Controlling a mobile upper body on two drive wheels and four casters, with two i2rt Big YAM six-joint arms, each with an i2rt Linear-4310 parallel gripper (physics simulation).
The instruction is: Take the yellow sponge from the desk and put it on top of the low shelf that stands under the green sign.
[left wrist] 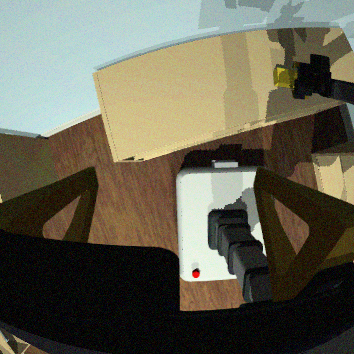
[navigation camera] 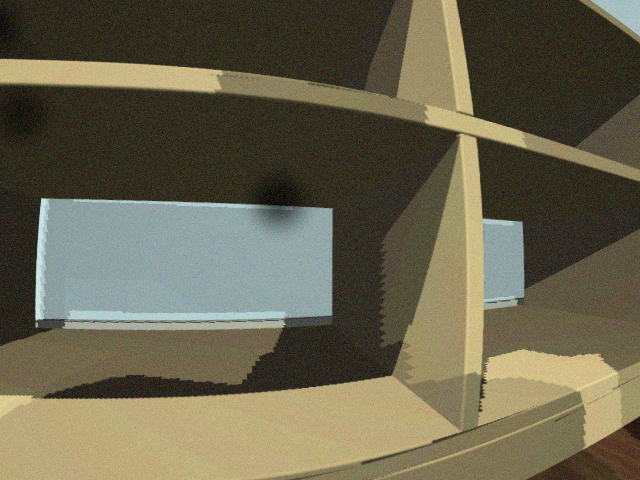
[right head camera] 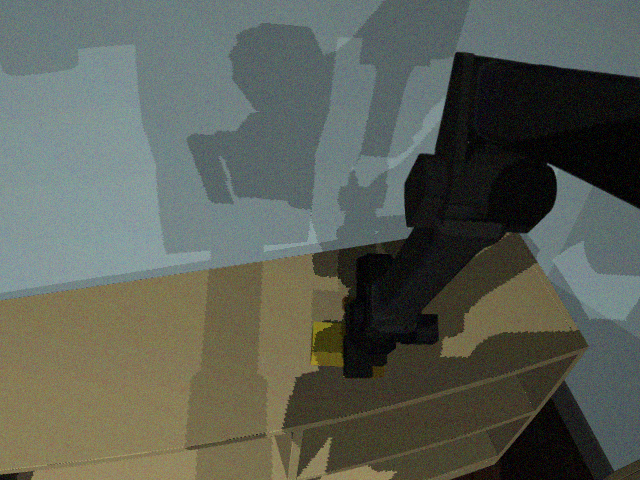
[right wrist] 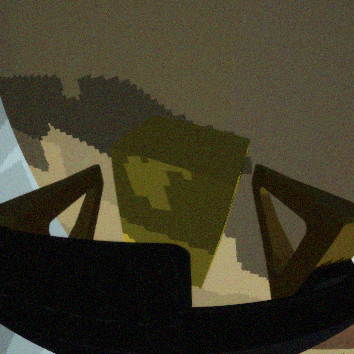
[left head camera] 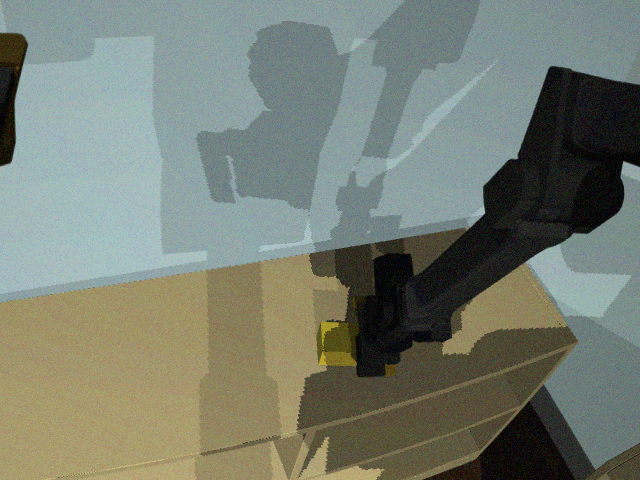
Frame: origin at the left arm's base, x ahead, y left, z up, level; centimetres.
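Seen in the pictures: left gripper, fingertip midpoint: (left wrist: 175,175); right gripper, fingertip midpoint: (left wrist: 292,78) (right wrist: 177,172) (left head camera: 363,343).
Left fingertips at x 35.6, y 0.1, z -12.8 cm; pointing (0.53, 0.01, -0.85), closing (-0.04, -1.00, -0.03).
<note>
A point is followed by its place in that frame.
The yellow sponge (left head camera: 337,343) {y -39.1, x 66.0, z -75.5 cm} (right head camera: 327,343) {y -38.9, x 66.0, z -75.5 cm} (left wrist: 283,77) {y -39.0, x 66.5, z -75.5 cm} is a block on the light wooden top of the low shelf (left head camera: 103,356) {y 1.4, x 64.7, z -80.0 cm} (right head camera: 103,356) {y 0.9, x 63.7, z -80.0 cm} (left wrist: 165,105) {y 5.2, x 56.2, z -80.0 cm}, partly in shadow. My right gripper (left head camera: 373,335) {y -44.3, x 67.4, z -77.8 cm} (right head camera: 362,338) {y -44.3, x 67.4, z -77.8 cm} (left wrist: 292,78) {y -44.3, x 67.4, z -77.8 cm} (right wrist: 177,172) {y -44.3, x 67.4, z -77.8 cm} is open just above it. In the right wrist view the sponge (right wrist: 175,200) {y -44.5, x 66.5, z -75.5 cm} sits turned between the spread fingers, with a gap on each side. My left gripper (left wrist: 175,175) {y 0.1, x 35.6, z -12.8 cm} is open and empty, away from the shelf; part of it shows at the left edge of the left head camera view. The green sign does not show.
A pale blue wall (left head camera: 103,155) {y 1.2, x 84.6, z -52.2 cm} (right head camera: 103,155) {y 0.2, x 84.9, z -51.6 cm} stands behind the shelf. Shelf boards and an upright divider (navigation camera: 473,258) {y -33.9, x 52.1, z -118.8 cm} fill the navigation view close up. My white base (left wrist: 195,200) {y -6.1, x 15.8, z -115.0 cm} stands on the brown wood floor (left wrist: 130,215) {y 34.4, x 2.3, z -141.0 cm} before the shelf. Another light wooden piece (left wrist: 327,175) {y -99.1, x 24.3, z -133.0 cm} stands at the right.
</note>
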